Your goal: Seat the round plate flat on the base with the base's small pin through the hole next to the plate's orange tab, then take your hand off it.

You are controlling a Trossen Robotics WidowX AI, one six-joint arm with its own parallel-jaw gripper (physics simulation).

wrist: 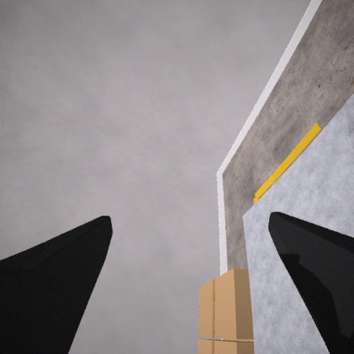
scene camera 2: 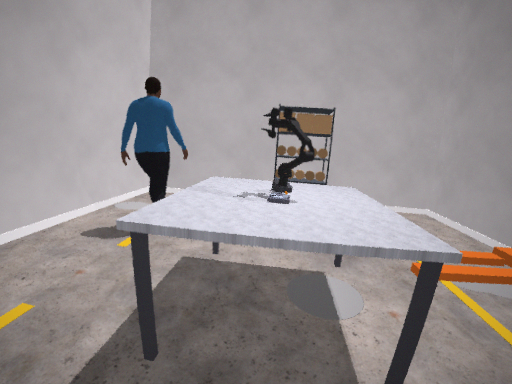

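Seen in the pictures: gripper, between the fingertips: [scene camera 2: 262, 122]; arm's base, origin of its link: [scene camera 2: 282, 183].
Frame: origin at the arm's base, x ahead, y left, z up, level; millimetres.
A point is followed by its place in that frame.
The base [scene camera 2: 278, 200] @[x 345, y 7, z -40 mm] is a small dark block on the table, just in front of the arm's foot. Something pale lies on its top, with a small orange spot [scene camera 2: 286, 192] @[x 259, y 44, z -7 mm] at its back right; the round plate's outline, the pin and the hole are too small to make out. My gripper [scene camera 2: 265, 123] @[x 139, y -150, z 404 mm] [wrist: 190, 222] is open and empty, raised high above the table to the upper left of the base and well apart from it. The base and the plate do not show in the wrist view.
The arm stands on the white table [scene camera 2: 250, 225] @[x 755, y -64, z -56 mm] behind the base. A rack [scene camera 2: 331, 145] with cardboard boxes and round items stands behind the table. A person in blue [scene camera 2: 151, 125] is at the left. Orange bars [scene camera 2: 480, 273] show at the right. A cardboard box [wrist: 220, 315] shows in the wrist view.
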